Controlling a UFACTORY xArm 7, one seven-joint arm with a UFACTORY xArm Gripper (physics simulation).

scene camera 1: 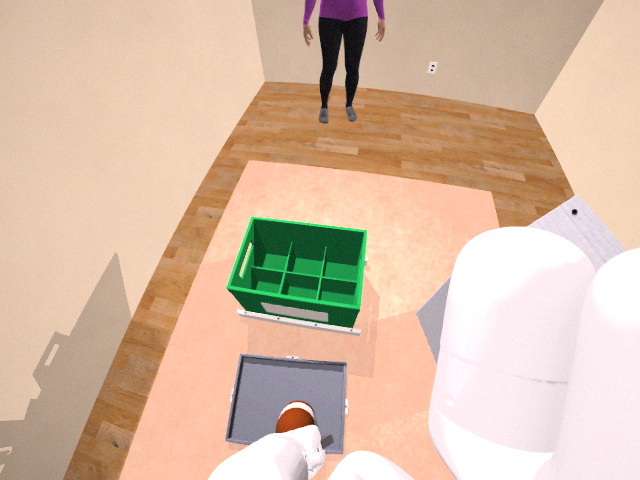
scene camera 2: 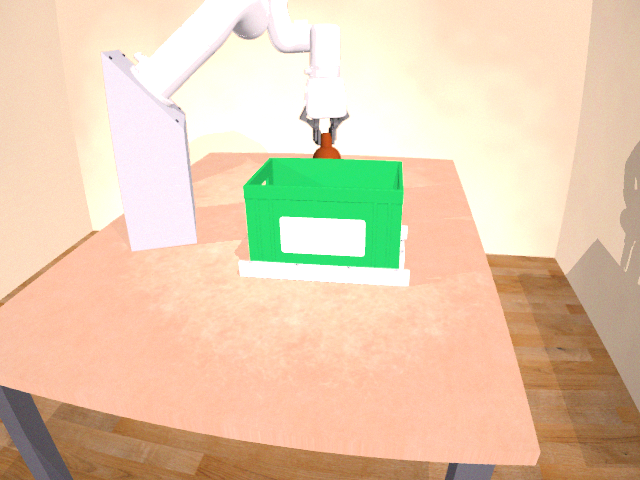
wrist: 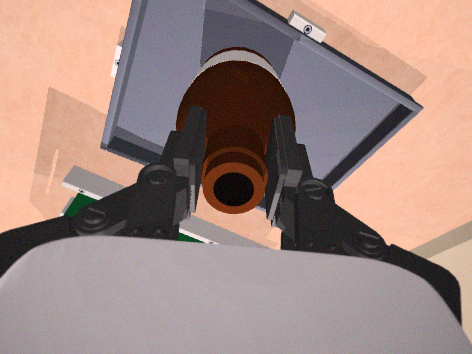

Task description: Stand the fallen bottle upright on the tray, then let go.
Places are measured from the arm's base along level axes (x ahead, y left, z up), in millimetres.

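Pixels of known places: gripper, fingertip midpoint: (scene camera 2: pixel 324 143) (wrist: pixel 237 136); arm's base, origin of the base link: (scene camera 2: pixel 150 87).
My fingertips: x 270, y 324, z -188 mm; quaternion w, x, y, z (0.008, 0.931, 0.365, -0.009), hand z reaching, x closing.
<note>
Ahead of a thing's pixels: the offset from my fingertips to its top centre.
The brown bottle {14 mm ahead, 16 mm right, 32 mm up} (scene camera 1: pixel 295 419) (scene camera 2: pixel 326 152) (wrist: pixel 237 100) with a white band has its neck up and its body below, over the grey tray (scene camera 1: pixel 268 379) (wrist: pixel 335 95). It looks close to upright in scene camera 2, but its exact tilt is unclear. My gripper (scene camera 2: pixel 325 137) (wrist: pixel 237 136) is shut on its neck, one finger on each side, with the open mouth facing the wrist camera. In scene camera 1 the arm covers the neck and most of the gripper. The bottle's base is hidden, so I cannot tell whether it touches the tray. The crate hides the tray in scene camera 2.
A green crate {152 mm ahead, 313 mm right, 29 mm up} (scene camera 1: pixel 297 304) (scene camera 2: pixel 323 193) with divided compartments stands on the table beside the tray, with white strips (scene camera 1: pixel 298 322) (scene camera 2: pixel 324 273) along its foot. Small white blocks (scene camera 1: pixel 292 357) (wrist: pixel 307 27) sit against the tray's outer sides. A person (scene camera 1: pixel 343 51) stands beyond the table.
</note>
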